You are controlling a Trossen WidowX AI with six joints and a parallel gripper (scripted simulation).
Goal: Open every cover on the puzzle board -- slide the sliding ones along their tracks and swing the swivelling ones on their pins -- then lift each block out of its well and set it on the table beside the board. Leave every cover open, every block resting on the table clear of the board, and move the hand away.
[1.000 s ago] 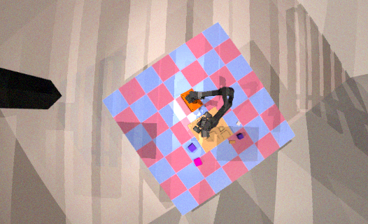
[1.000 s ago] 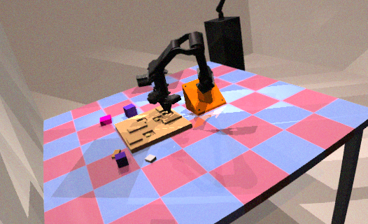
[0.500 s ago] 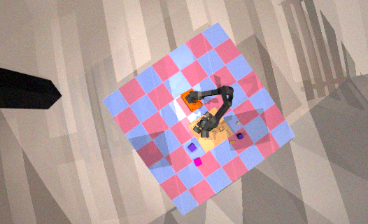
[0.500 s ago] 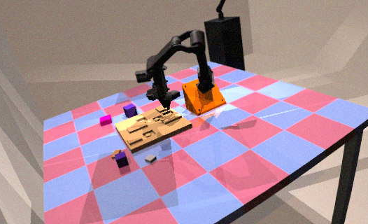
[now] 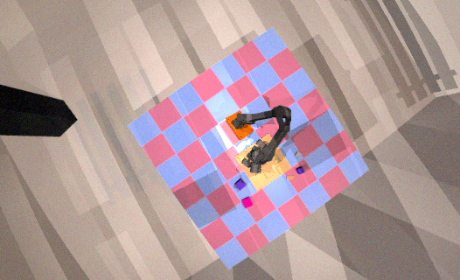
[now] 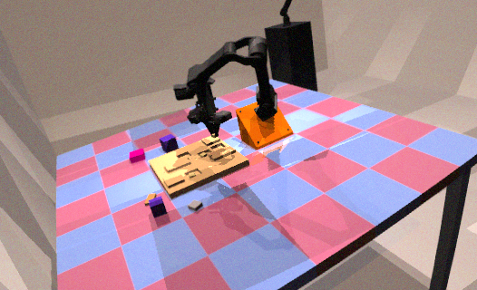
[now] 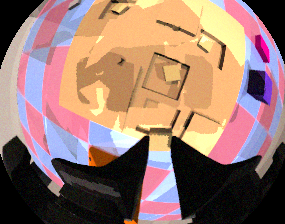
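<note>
Right now my gripper tip is 11 cm short of the tan puzzle board, 1 cm to the right of it and 5 cm above it. From my gripper tip the other things lie so: magenta block: 26 cm ahead, 25 cm to the right, 6 cm below; orange piece: 33 cm ahead, 10 cm to the left, 7 cm below.
</note>
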